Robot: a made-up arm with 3 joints. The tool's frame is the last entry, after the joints.
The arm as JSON. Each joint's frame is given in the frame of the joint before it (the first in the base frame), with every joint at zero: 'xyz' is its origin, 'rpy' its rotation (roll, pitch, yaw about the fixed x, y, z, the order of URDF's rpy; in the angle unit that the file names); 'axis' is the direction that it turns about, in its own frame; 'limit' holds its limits. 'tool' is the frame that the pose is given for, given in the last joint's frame.
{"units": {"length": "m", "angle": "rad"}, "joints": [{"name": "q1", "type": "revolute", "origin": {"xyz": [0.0, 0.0, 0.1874], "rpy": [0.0, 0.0, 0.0]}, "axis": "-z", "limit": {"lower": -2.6, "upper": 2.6}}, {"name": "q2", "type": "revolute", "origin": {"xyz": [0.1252, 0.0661, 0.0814], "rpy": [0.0, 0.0, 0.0]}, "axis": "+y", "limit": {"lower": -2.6, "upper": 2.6}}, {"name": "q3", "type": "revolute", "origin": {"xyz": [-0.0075, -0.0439, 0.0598], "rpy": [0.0, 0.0, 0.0]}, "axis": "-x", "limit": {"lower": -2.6, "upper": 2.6}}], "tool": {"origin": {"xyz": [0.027, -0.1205, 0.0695], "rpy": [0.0, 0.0, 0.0]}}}
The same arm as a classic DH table. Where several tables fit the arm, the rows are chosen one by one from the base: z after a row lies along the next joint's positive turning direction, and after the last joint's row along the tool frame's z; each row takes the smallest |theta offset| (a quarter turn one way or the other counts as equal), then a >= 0, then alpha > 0; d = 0 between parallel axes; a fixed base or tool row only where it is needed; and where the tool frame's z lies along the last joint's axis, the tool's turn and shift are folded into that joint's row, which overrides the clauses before.
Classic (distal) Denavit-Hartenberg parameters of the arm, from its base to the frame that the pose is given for. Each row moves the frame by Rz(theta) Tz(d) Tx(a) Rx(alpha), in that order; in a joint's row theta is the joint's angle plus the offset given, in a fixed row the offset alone. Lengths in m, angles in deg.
base (fixed): a 0.0000  alpha 180.00  d 0.0000  theta_offset 0.00
q1: a 0.1252  alpha 90.00  d -0.2688  theta_offset 0.00
q2: a 0.0598  alpha 90.00  d 0.0222  theta_offset -90.00
q3: a 0.1205  alpha -90.00  d -0.0195  theta_offset -90.00
tool (fixed): a 0.0000  alpha 0.00  d 0.0695  theta_offset 90.00
Joint limits (deg, base to tool): -148.97..148.97 -148.97..148.97 -148.97..148.97

